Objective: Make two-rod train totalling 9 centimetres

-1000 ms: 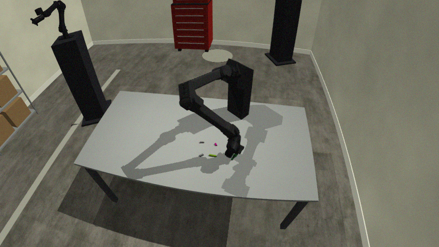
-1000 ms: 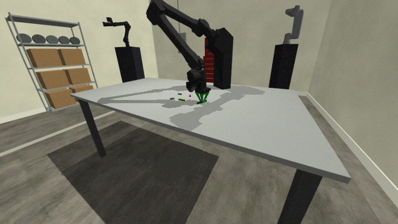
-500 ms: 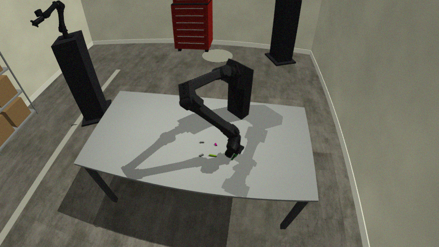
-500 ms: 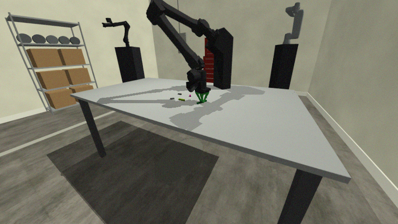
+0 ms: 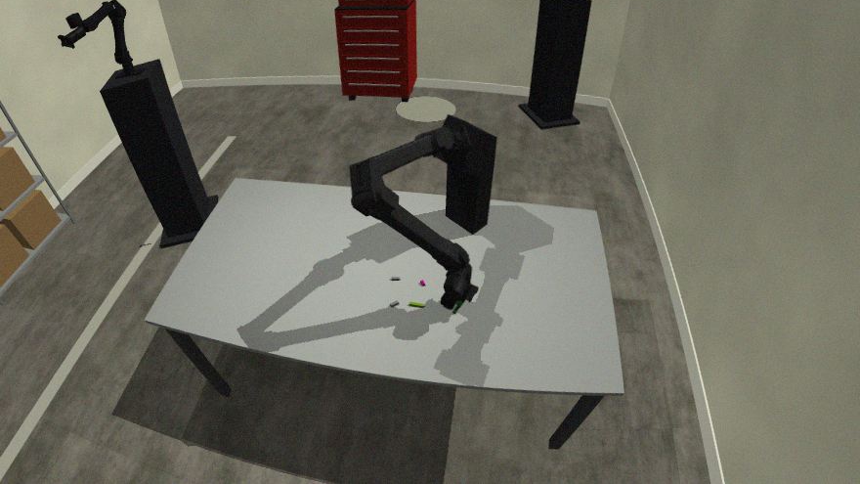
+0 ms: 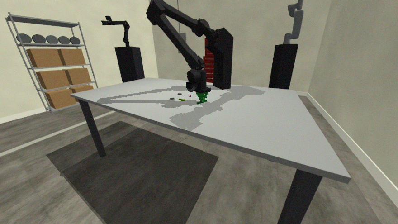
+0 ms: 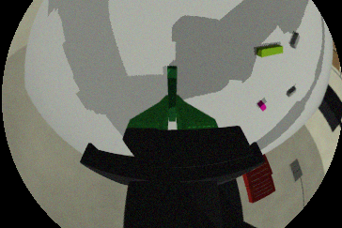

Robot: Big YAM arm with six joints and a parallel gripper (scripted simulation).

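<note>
Right now the green rod is 1 cm below my hand. Also, from my hand: magenta rod: 13 cm behind, 10 cm to the right, 1 cm below; then lime rod: 15 cm to the right, 5 cm behind, 1 cm below; then blue rod: 9 cm behind, 3 cm to the left, 1 cm below.
</note>
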